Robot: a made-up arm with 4 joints.
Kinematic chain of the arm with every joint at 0, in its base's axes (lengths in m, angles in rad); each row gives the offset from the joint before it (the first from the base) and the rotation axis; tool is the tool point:
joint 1: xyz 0 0 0.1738 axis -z
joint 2: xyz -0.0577 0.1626 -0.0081 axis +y
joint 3: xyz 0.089 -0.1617 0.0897 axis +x
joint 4: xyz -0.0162 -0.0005 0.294 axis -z
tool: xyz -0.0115 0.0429 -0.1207
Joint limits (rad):
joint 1: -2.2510..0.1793
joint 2: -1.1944..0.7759
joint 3: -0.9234..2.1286
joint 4: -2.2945..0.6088
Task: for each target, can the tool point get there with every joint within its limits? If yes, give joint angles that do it. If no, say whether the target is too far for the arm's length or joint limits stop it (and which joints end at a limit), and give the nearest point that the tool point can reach.
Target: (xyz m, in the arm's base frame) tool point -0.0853 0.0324 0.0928
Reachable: no: joint limits stop it (at a limit: joint 1, joint 2, joint 3, joint 4) | nearest point -0.0687 -0.1159 0.1077 | short by 0.150 m
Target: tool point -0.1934 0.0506 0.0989
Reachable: no: joint limits stop it (at a limit: joint 2, joint 3, joint 4) | nearest point -0.1955 0.0511 0.2193 | short by 0.120 m
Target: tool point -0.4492 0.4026 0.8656
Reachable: no: too far | nearest point -0.1870 0.1092 0.3894 | short by 0.618 m
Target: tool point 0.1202 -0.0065 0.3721
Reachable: yes | joints -1.4429 0.1685 0.8538 -0.9603
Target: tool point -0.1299 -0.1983 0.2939
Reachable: yes | joints -0.3028 -0.9585 0.9372 -1.7595
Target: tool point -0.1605 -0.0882 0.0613
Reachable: no: joint limits stop it (at a limit: joint 1, joint 2, joint 3, joint 4) | nearest point -0.0687 -0.1159 0.1077 | short by 0.106 m
